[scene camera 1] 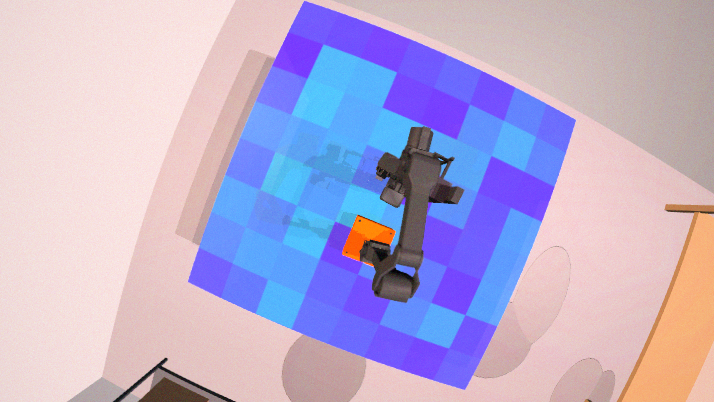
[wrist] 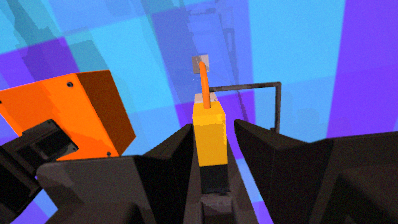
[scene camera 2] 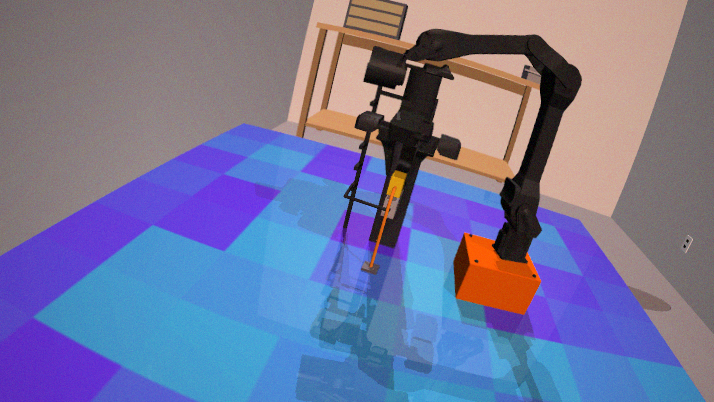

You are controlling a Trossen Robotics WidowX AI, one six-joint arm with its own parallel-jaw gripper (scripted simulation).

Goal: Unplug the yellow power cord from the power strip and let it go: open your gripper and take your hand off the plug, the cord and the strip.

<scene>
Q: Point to a yellow plug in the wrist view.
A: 209,124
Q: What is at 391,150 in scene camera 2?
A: My gripper.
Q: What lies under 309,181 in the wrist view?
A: My gripper.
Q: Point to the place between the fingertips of my gripper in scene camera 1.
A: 398,176
</scene>
